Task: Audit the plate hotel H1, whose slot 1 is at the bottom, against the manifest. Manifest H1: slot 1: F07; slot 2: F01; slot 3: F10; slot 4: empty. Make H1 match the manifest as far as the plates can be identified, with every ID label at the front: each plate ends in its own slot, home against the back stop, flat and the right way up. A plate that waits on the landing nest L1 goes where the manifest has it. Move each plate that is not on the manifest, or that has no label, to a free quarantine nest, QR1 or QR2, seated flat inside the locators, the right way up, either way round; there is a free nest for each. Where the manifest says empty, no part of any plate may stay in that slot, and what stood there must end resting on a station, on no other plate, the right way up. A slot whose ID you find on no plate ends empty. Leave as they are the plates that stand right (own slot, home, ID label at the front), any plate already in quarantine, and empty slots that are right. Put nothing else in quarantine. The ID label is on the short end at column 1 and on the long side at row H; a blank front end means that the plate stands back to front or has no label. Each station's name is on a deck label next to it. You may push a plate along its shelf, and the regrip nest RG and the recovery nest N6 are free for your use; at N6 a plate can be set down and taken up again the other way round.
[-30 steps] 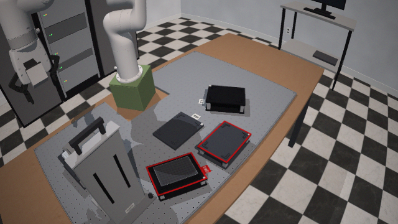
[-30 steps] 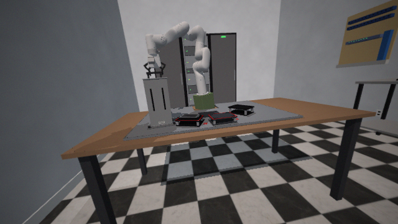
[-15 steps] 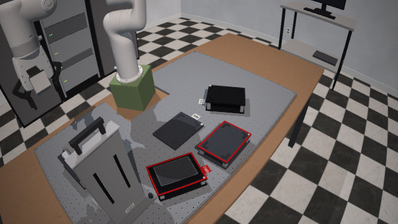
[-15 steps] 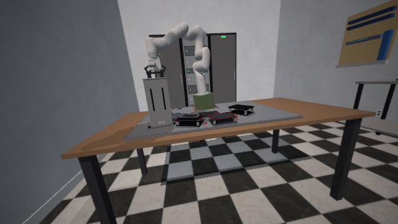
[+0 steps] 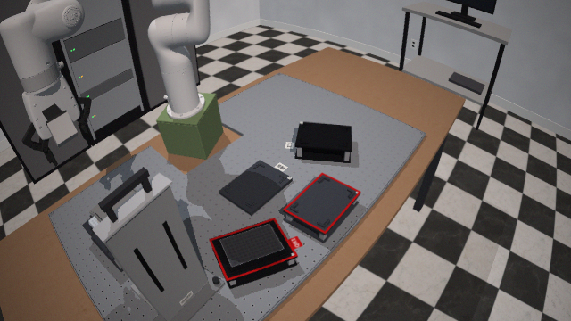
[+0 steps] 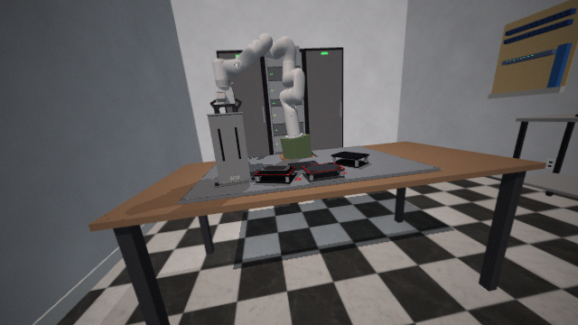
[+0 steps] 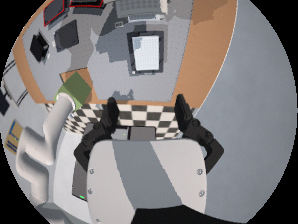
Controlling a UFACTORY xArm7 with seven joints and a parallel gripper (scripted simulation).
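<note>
The pale well plate is 240 mm below my hand and 10 mm ahead of it. From my hand the other things lie so: dark plate (340 mm ahead, 260 mm below, 160 mm to the left).
</note>
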